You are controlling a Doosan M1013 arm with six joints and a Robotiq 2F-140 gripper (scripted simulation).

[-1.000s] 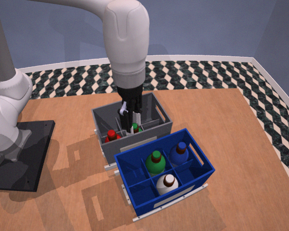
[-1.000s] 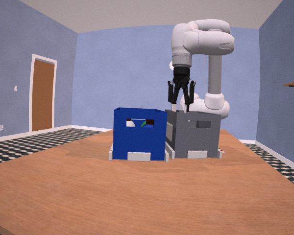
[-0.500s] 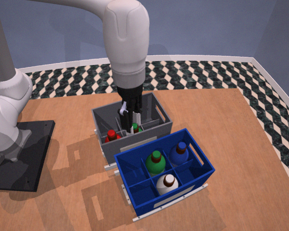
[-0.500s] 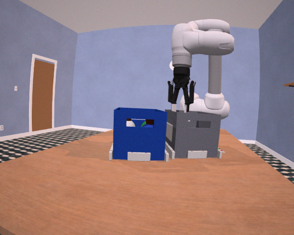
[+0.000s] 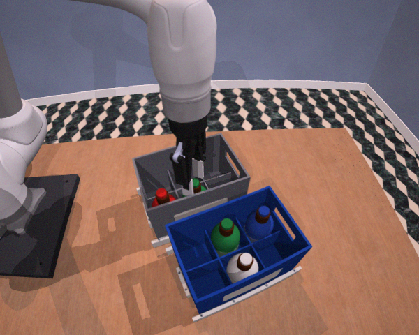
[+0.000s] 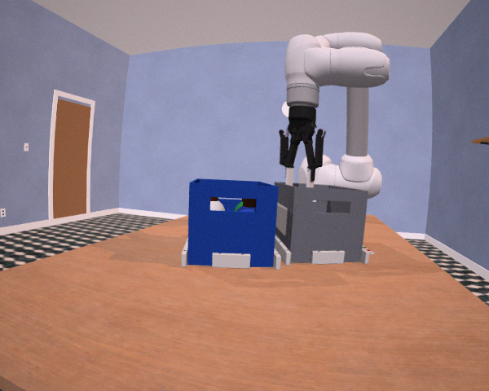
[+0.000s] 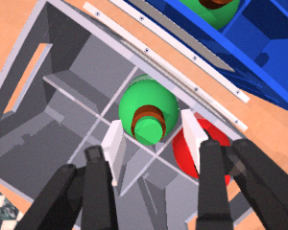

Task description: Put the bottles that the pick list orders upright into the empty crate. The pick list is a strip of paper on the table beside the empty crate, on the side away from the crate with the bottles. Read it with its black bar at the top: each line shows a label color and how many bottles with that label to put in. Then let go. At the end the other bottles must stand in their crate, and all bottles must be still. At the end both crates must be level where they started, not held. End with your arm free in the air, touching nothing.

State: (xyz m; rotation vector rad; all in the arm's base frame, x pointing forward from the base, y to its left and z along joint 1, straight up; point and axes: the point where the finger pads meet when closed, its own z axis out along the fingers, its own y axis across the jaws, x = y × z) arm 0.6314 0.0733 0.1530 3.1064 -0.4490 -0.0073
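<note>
The white bottle is 190 mm to the right of my hand, 140 mm ahead of it and 100 mm below it. From my hand the other things lie so: green bottle: 110 mm to the right, 100 mm below, 90 mm ahead; red bottle: 100 mm below, 80 mm behind, 40 mm to the right; grey crate: 100 mm below, 40 mm to the left, 20 mm behind.
</note>
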